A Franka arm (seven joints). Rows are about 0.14 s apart.
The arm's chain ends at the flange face. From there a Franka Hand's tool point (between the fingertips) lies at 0.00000 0.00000 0.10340 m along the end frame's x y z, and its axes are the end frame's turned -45 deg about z.
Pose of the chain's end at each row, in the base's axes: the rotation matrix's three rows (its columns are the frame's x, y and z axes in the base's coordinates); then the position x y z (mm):
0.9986, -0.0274, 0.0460; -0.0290, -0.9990, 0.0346; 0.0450, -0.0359, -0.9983; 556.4, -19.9, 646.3
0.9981, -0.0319, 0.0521; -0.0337, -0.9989, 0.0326; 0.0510, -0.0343, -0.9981; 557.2, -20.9, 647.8
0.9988, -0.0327, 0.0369; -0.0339, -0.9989, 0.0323; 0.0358, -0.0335, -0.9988; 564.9, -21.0, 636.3
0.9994, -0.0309, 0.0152; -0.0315, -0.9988, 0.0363; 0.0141, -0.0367, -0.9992; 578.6, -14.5, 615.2
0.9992, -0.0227, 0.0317; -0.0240, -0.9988, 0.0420; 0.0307, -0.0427, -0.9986; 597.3, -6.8, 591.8
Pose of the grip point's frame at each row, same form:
0.7255, 0.6867, 0.0460; 0.6859, -0.7269, 0.0346; 0.0572, 0.0064, -0.9983; 561.2, -16.3, 543.1
0.7283, 0.6832, 0.0521; 0.6825, -0.7302, 0.0326; 0.0603, 0.0118, -0.9981; 562.6, -17.5, 544.6
0.7294, 0.6831, 0.0369; 0.6824, -0.7303, 0.0323; 0.0490, 0.0016, -0.9988; 568.7, -17.7, 533.0
0.7285, 0.6848, 0.0152; 0.6840, -0.7285, 0.0363; 0.0359, -0.0160, -0.9992; 580.2, -10.7, 511.9
0.7226, 0.6905, 0.0317; 0.6893, -0.7232, 0.0420; 0.0519, -0.0085, -0.9986; 600.6, -2.5, 488.5

